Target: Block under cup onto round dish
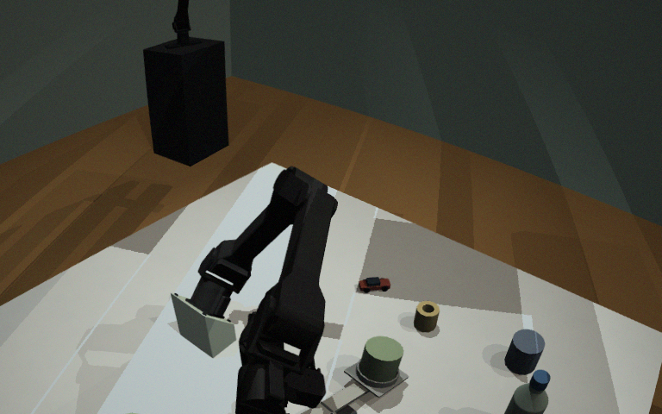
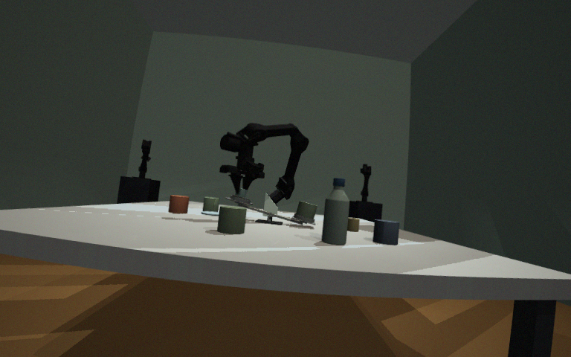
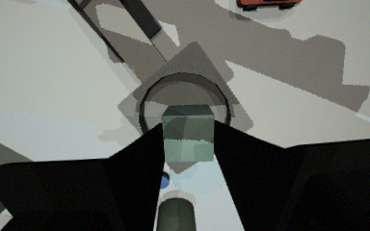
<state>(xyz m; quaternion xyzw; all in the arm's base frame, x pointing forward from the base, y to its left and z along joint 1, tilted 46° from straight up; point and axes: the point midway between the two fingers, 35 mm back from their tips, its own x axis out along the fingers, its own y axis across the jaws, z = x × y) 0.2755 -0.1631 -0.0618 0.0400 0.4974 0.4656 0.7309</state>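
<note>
The pale blue round dish is 90 mm behind my gripper tip, 110 mm to the right of it and 100 mm below it. Round my gripper tip: bottle 350 mm ahead, 260 mm to the left, 10 mm above; then teal block 10 mm above; then red-brown cylinder 40 mm behind, 220 mm to the right, 60 mm below.
</note>
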